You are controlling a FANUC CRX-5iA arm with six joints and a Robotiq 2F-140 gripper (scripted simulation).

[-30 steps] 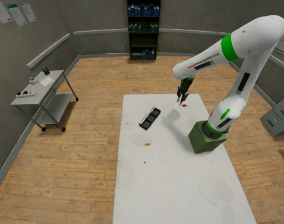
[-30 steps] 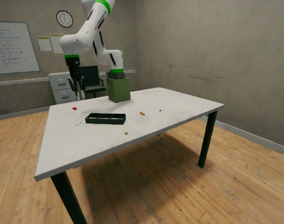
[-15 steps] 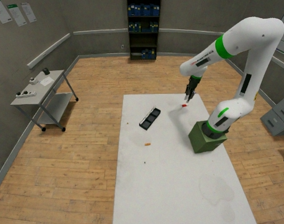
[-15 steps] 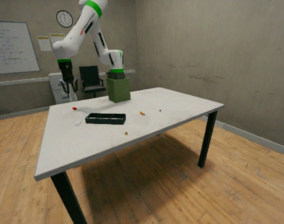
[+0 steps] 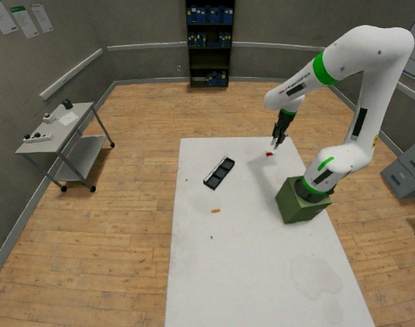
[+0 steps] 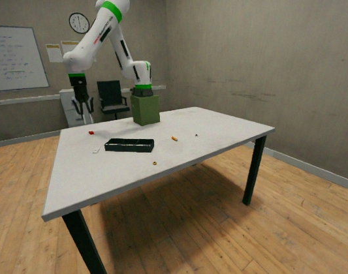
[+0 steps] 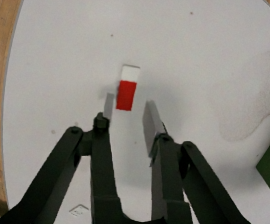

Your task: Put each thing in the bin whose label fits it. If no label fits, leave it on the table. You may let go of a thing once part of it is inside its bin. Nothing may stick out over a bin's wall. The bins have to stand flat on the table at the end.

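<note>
Now: hand 10 mm past the red piece and 100 mm above it. From my hand the other things lie so: small white object 320 mm ahead, 60 mm to the right, 100 mm below; then black bin tray 420 mm ahead, 90 mm to the left, 90 mm below; then orange object 510 mm ahead, 340 mm to the left, 100 mm below.
</note>
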